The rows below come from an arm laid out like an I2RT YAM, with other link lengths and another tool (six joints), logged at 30 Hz.
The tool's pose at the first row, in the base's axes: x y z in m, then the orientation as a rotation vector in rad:
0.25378 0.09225 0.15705 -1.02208 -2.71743 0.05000
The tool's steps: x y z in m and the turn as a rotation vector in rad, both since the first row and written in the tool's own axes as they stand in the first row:
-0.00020 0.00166 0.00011 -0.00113 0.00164 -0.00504
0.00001 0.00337 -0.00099 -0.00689 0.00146 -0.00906
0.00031 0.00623 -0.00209 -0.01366 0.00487 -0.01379
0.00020 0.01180 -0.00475 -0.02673 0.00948 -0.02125
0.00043 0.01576 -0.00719 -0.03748 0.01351 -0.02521
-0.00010 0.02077 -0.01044 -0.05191 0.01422 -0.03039
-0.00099 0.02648 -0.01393 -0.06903 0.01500 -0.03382
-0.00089 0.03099 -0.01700 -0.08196 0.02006 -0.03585
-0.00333 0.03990 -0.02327 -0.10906 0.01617 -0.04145
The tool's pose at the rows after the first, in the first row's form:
0.25497 0.09338 0.15671 -1.01511 -2.71879 0.04674
0.25618 0.09475 0.15763 -1.01125 -2.72264 0.03833
0.25806 0.09705 0.15843 -1.00579 -2.72386 0.02656
0.26236 0.10105 0.16035 -0.99798 -2.72705 0.00514
0.26531 0.10406 0.16232 -0.99444 -2.72829 -0.01221
0.26969 0.10733 0.16479 -0.99095 -2.73404 -0.03312
0.27483 0.11089 0.16734 -0.99049 -2.73944 -0.05750
0.27838 0.11420 0.16982 -0.98977 -2.73903 -0.07806
0.28737 0.11901 0.17438 -0.98981 -2.75181 -0.11438

